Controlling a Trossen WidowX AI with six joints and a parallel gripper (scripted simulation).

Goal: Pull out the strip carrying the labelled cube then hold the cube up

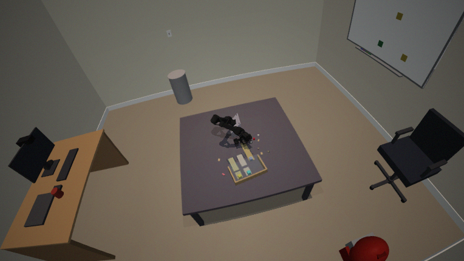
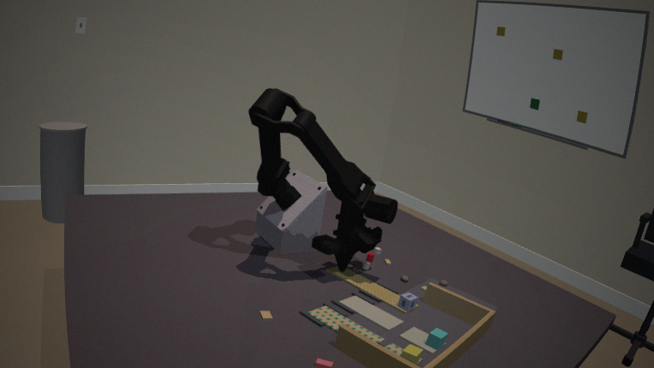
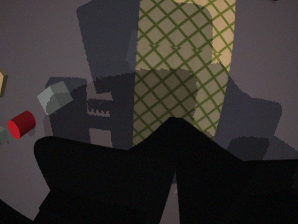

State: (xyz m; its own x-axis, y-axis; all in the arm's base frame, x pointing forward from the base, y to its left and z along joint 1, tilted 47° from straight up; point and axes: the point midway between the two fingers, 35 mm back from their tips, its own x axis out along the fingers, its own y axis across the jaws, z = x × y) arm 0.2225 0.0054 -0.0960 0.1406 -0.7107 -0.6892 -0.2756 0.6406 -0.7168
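Now: the labelled pale-blue cube 210 mm ahead of my gripper tip, 50 mm to the left of it and 20 mm above it. The rest, counted from my gripper tip: pink block: 340 mm ahead, 230 mm to the right; tan chip: 270 mm to the right, 160 mm ahead.
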